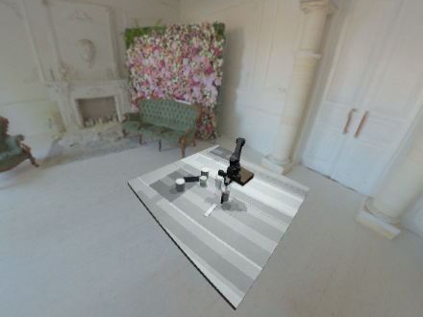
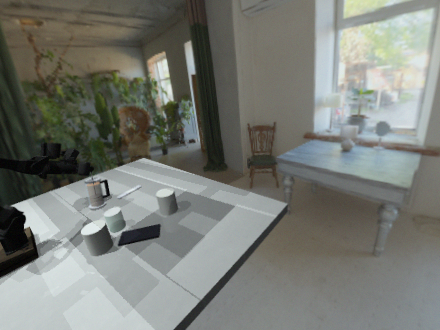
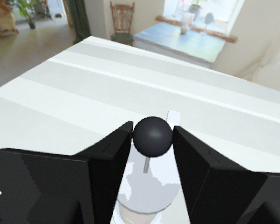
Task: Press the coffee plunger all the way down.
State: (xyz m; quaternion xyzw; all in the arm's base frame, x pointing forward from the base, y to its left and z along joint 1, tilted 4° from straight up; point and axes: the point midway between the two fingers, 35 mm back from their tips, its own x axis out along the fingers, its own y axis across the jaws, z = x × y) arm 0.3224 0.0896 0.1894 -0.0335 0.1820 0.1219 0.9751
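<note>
My gripper tip is now 10 cm above the coffee press. The rest, counted from my gripper tip: dark flat slab (5 cm behind, 41 cm to the right, 20 cm below); white flat bar (14 cm ahead, 3 cm to the right, 20 cm below).
</note>
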